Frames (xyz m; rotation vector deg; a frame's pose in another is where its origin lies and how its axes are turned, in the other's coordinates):
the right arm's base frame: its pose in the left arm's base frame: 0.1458 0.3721 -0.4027 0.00 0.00 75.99
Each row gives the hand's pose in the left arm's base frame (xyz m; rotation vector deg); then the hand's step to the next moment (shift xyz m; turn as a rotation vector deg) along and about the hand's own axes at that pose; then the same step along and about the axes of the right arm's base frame.
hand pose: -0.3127 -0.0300 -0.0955 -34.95 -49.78 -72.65
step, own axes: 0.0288 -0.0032 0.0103 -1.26 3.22 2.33
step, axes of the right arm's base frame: -0.0090 0.0014 0.0294 3.79 -1.68 0.47
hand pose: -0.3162 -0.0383 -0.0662 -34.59 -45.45 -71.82
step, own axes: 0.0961 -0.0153 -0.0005 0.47 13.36 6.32
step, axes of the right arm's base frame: -0.0596 -0.0111 0.0762 10.24 -9.68 4.48
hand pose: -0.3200 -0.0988 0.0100 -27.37 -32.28 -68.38
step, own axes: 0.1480 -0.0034 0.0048 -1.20 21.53 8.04
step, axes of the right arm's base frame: -0.0937 -0.0594 0.0981 16.55 -15.40 4.32
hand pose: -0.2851 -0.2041 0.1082 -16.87 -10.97 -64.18
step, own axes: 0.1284 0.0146 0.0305 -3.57 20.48 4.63
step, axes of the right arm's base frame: -0.0747 -0.0884 0.0650 16.55 -13.39 0.53
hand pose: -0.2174 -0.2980 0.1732 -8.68 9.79 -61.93
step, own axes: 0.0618 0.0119 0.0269 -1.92 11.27 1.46
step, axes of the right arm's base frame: -0.0360 -0.0547 0.0198 8.98 -7.19 -0.77
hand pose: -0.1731 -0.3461 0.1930 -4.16 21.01 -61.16
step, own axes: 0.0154 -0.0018 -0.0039 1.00 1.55 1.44
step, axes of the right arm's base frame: -0.0124 -0.0070 -0.0072 0.26 -2.21 0.73
